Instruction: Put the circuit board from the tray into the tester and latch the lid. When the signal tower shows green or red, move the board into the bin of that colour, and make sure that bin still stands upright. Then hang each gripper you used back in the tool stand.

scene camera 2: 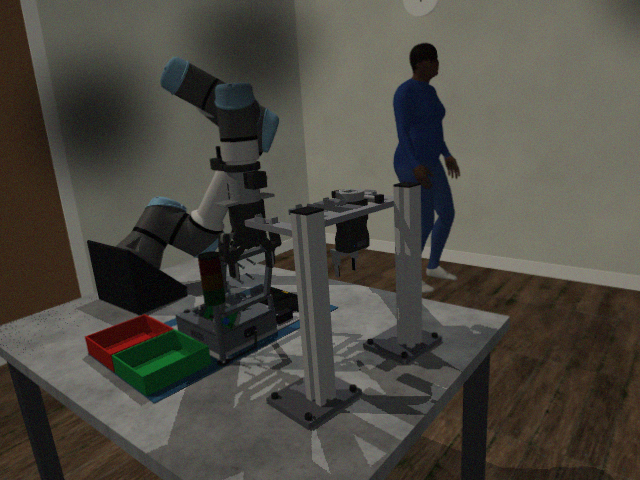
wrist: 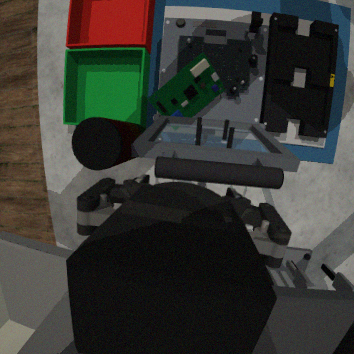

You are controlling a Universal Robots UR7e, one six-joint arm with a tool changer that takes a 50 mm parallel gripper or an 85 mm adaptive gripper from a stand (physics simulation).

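Places are measured from the arm's base along level axes (x ahead, y left, z up), in metres.
Where they show: arm's base, link origin: (scene camera 2: 134, 263).
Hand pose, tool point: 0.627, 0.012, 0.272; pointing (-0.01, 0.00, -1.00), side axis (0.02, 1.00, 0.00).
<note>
Things, the pixels of their centre, and the offset from my tool point, as dx, dy, dz. "pt": a spot on its surface instead.
- circuit board, body centre: (wrist: 188, 93) (scene camera 2: 222, 311) -0.123, -0.017, -0.297
- tester's lid, surface spot: (wrist: 290, 159) pt -0.052, +0.087, -0.140
- signal tower, surface spot: (wrist: 96, 143) pt -0.044, -0.077, -0.122
- black tray, surface spot: (wrist: 280, 100) pt -0.149, +0.154, -0.362
- red bin, body centre: (wrist: 111, 12) (scene camera 2: 130, 340) -0.279, -0.190, -0.356
- green bin, body centre: (wrist: 105, 89) (scene camera 2: 161, 359) -0.129, -0.183, -0.356
The circuit board (wrist: 189, 91) is green and lies skewed across the left part of the tester (wrist: 240, 107) (scene camera 2: 227, 330). The tester's lid (wrist: 290, 159) (scene camera 2: 268, 271) stands raised, its dark handle bar (wrist: 220, 172) nearest my gripper. My gripper (wrist: 185, 202) (scene camera 2: 250, 253), the adaptive one, is open, with its fingers wide apart close to the raised lid's top; its tips are partly hidden. The signal tower (scene camera 2: 210, 279) (wrist: 96, 143) shows dark red and green sections, none clearly lit. The black tray (wrist: 280, 100) holds no board. The red bin (scene camera 2: 124, 335) (wrist: 107, 25) and green bin (scene camera 2: 160, 361) (wrist: 105, 85) stand upright.
The tool stand has two posts (scene camera 2: 314, 310) (scene camera 2: 408, 268) and a crossbar beside my arm. The parallel gripper (scene camera 2: 351, 235) hangs in it. A black wedge-shaped box (scene camera 2: 131, 279) stands near the arm's base. A person in blue (scene camera 2: 421, 124) is behind the table.
</note>
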